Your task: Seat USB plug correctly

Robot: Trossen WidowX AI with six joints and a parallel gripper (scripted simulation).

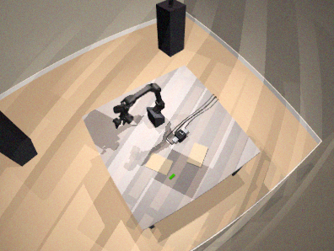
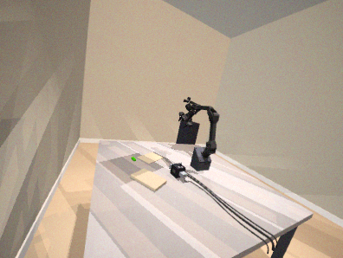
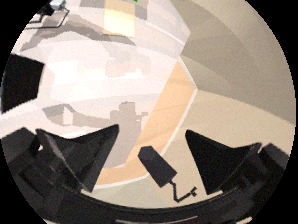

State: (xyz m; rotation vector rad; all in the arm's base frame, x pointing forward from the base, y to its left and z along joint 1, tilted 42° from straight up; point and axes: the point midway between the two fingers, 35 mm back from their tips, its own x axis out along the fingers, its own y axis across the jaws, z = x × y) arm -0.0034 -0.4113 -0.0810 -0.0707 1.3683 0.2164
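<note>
My gripper tip is 430 mm to the right of the USB plug, 280 mm short of it and 220 mm above it. The rest, counted from my gripper tip: green block 520 mm ahead, 310 mm below, 110 mm to the left; pale socket 430 mm to the left, 280 mm ahead, 240 mm below.
</note>
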